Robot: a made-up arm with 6 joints.
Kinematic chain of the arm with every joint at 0, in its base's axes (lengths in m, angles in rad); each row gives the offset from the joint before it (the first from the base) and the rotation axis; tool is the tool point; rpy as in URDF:
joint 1: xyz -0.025 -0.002 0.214 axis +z
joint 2: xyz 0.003 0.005 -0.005 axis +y
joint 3: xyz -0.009 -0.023 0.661 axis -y
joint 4: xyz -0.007 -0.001 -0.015 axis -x
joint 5: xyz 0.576 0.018 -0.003 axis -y
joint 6: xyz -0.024 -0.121 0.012 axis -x
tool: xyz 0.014 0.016 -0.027 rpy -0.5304 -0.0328 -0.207
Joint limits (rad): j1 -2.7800..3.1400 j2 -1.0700..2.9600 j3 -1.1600..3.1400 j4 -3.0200..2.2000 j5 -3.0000..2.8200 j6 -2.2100..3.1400
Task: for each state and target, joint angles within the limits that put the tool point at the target. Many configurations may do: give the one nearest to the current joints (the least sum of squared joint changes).
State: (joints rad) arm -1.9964 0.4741 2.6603 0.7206 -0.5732 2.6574
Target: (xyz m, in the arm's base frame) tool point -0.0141 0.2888 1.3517
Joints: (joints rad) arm -1.9858 0.0987 2.1257 0.6354 -0.6794 2.6980
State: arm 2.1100 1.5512 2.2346 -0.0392 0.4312 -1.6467
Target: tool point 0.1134 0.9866 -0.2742
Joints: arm 1.5295 2.4174 2.4220 -0.0198 0.4794 -1.6886
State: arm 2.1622 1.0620 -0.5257 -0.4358 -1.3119 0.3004
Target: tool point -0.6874 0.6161 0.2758
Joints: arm 2.5120 0.8541 0.1858 -0.3313 -1.3392 0.2727
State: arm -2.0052 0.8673 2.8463 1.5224 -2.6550 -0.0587
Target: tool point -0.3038 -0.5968 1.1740
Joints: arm -1.9949 0.9287 2.1511 1.5296 -2.7053 -0.1051
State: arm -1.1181 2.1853 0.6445 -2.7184 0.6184 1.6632
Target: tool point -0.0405 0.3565 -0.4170
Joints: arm -1.2534 2.8192 -0.1808 -2.5759 0.6104 1.7014
